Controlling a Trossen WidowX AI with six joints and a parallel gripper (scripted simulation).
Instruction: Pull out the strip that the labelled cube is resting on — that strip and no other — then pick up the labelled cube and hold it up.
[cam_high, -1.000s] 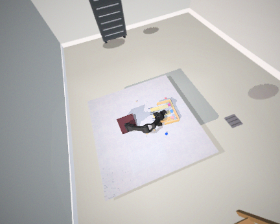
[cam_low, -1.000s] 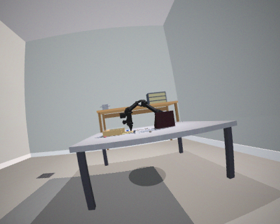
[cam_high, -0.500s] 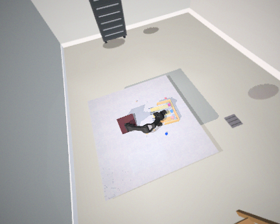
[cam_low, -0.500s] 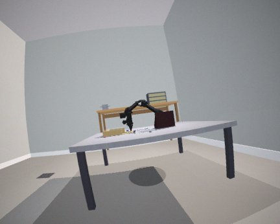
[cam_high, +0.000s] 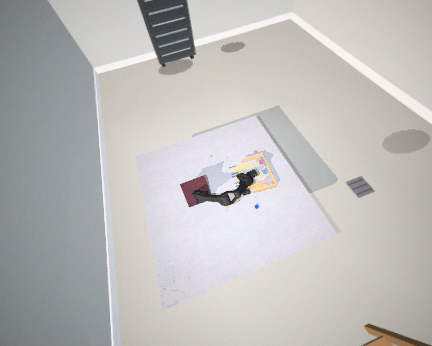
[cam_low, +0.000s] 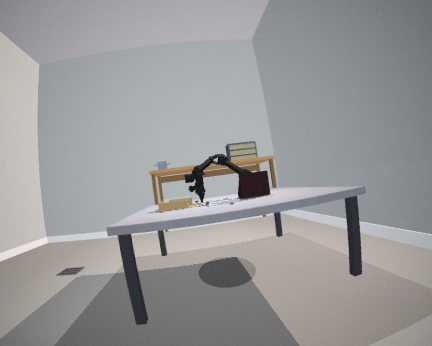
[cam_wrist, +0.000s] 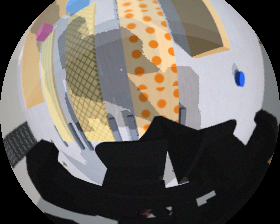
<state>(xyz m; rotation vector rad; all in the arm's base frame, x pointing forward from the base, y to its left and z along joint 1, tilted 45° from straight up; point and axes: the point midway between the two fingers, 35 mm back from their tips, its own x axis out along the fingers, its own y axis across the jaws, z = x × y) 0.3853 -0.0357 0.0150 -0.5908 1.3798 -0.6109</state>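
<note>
The orange dotted strip is 90 mm ahead of my gripper tip. Round my gripper tip: blue piece (50 mm ahead, 190 mm to the right); then pale cube marked k (200 mm ahead, 10 mm to the right, 20 mm above).
</note>
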